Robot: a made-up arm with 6 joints. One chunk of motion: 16 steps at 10 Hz.
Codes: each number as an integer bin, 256 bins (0 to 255) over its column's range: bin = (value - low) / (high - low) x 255, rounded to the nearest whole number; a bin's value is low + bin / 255 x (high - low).
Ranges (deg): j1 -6..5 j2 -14..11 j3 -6..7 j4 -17..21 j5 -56..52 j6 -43..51
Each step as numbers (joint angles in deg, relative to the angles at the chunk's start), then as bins.
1 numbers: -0.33 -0.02 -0.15 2.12 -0.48 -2.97
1 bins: 131 143 115 128 131 109
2 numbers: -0.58 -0.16 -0.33 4.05 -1.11 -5.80
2 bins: 126 141 111 141 130 101
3 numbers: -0.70 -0.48 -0.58 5.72 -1.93 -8.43
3 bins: 123 138 106 152 128 94
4 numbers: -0.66 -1.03 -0.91 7.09 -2.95 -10.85
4 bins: 124 132 100 162 125 87
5 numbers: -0.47 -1.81 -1.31 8.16 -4.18 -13.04
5 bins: 128 124 92 169 122 81
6 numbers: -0.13 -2.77 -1.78 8.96 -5.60 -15.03
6 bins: 136 115 83 174 119 76
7 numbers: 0.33 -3.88 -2.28 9.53 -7.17 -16.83
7 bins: 147 103 73 178 115 71
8 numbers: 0.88 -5.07 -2.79 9.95 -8.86 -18.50
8 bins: 159 91 63 181 111 66
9 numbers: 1.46 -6.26 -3.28 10.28 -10.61 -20.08
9 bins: 173 79 53 183 107 62
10 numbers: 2.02 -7.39 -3.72 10.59 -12.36 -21.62
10 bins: 186 67 45 185 103 58
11 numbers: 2.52 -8.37 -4.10 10.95 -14.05 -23.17
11 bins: 198 57 37 188 99 54
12 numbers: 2.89 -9.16 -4.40 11.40 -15.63 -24.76
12 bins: 206 49 31 191 95 49
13 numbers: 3.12 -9.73 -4.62 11.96 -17.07 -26.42
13 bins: 211 44 27 194 92 45
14 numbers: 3.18 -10.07 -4.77 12.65 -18.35 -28.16
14 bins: 213 40 24 199 89 40
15 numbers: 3.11 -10.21 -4.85 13.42 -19.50 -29.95
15 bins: 211 39 23 204 86 35
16 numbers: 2.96 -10.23 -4.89 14.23 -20.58 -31.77
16 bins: 208 38 22 210 84 30
